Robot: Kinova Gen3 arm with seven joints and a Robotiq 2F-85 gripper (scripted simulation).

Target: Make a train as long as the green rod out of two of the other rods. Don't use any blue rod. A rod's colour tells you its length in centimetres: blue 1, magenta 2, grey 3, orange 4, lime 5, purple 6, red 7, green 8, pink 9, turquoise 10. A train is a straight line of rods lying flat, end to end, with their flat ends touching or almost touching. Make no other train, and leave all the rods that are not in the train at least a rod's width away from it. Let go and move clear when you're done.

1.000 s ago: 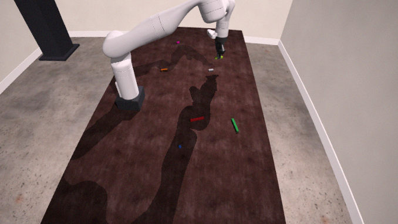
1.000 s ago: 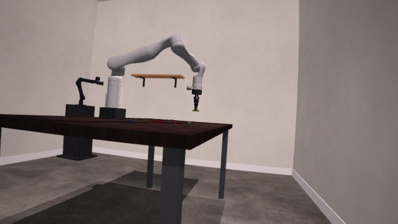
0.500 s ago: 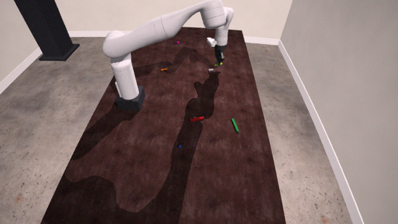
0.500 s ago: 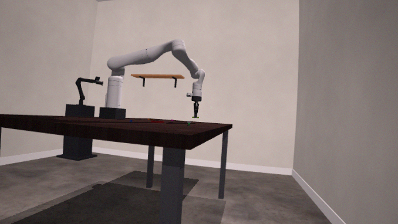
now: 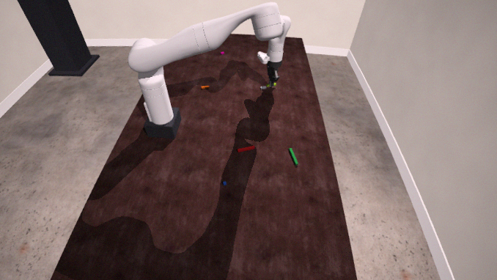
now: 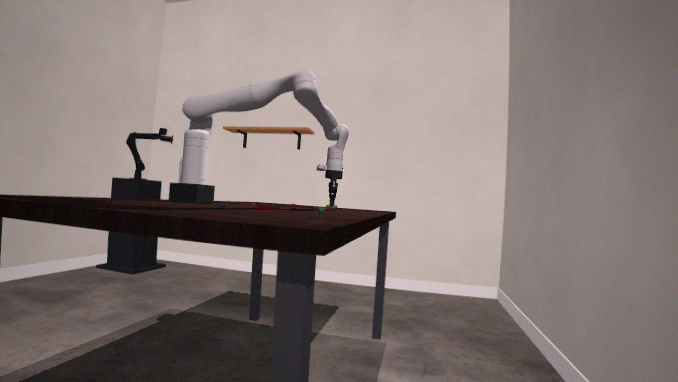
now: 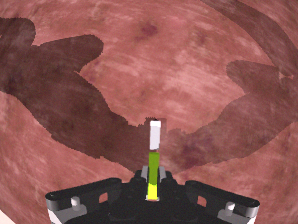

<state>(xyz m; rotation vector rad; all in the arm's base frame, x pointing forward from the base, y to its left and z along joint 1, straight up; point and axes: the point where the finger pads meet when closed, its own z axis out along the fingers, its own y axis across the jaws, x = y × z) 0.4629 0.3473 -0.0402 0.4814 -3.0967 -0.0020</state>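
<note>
The lime rod lies 1 cm below my hand. Also, from my hand: orange rod (34 cm behind, 4 cm to the right, 3 cm below); then red rod (10 cm behind, 44 cm to the right, 3 cm below); then grey rod (4 cm behind, 1 cm to the right, 3 cm below).
</note>
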